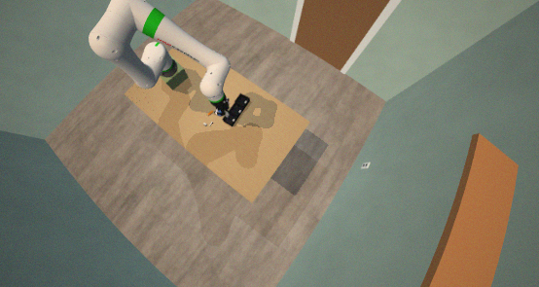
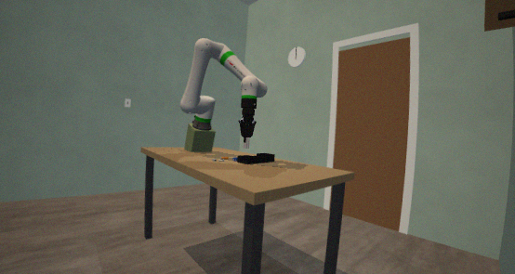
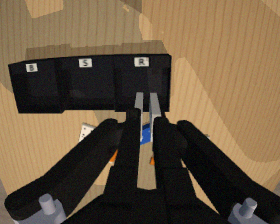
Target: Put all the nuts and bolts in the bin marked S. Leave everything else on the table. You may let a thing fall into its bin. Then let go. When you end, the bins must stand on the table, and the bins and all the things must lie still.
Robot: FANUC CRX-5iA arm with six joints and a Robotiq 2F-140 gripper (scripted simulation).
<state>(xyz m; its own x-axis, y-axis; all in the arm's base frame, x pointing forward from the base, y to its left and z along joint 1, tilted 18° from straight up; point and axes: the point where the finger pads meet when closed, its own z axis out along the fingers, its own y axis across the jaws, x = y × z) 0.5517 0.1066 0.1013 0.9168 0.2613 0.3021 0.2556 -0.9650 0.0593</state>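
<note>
Right now the long black bin is 2 cm behind my hand, 9 cm to the left of it and 10 cm below it. Also, from my hand: grey bolt (6 cm behind, 12 cm to the right, 11 cm below); then white piece (12 cm behind, 8 cm to the left, 11 cm below); then blue piece (8 cm behind, 3 cm to the right, 11 cm below).
</note>
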